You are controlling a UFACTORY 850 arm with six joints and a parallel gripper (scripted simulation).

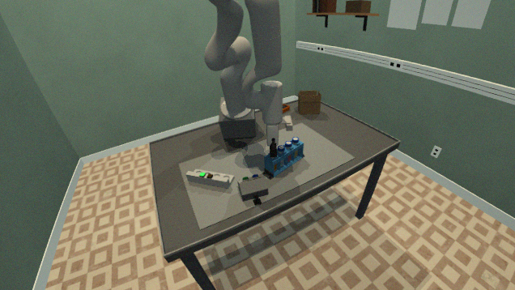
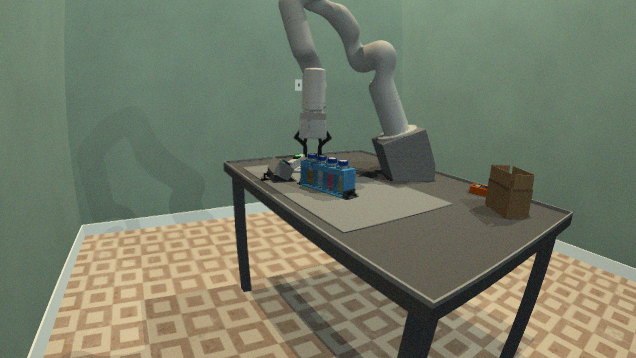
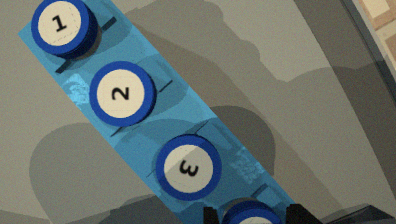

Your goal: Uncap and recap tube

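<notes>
My hand is 20 mm above the blue cap marked 4. The rest, counted from my hand: blue key: 30 mm ahead, 130 mm to the right, 60 mm below; green key: 20 mm ahead, 170 mm to the right, 60 mm below; grey key housing: 40 mm ahead, 150 mm to the right, 80 mm below.
</notes>
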